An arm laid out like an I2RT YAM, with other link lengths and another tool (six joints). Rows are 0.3 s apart.
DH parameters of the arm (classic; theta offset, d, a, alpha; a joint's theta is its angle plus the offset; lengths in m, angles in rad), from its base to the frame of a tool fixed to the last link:
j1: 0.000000 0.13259 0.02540 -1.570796
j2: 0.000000 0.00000 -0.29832 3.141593
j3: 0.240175 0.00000 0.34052 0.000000
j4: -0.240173 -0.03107 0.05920 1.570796
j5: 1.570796 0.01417 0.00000 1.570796
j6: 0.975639 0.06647 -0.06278 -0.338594
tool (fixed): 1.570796 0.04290 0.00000 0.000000
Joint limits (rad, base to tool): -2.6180..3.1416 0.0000..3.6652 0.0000..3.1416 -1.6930..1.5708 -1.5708..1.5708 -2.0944..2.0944
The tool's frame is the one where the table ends.
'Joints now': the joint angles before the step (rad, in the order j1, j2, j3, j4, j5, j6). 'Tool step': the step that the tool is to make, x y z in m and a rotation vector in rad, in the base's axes. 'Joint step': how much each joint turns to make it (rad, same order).
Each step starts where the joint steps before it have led.
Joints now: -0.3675 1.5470 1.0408 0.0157 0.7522 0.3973
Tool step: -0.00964 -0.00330 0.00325 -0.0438 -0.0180 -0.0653
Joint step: 0.0009 -0.0134 -0.0248 0.0443 0.0746 -0.0006
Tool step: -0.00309 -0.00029 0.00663 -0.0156 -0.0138 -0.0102
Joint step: -0.0011 -0.0124 -0.0030 0.0143 0.0124 -0.0070
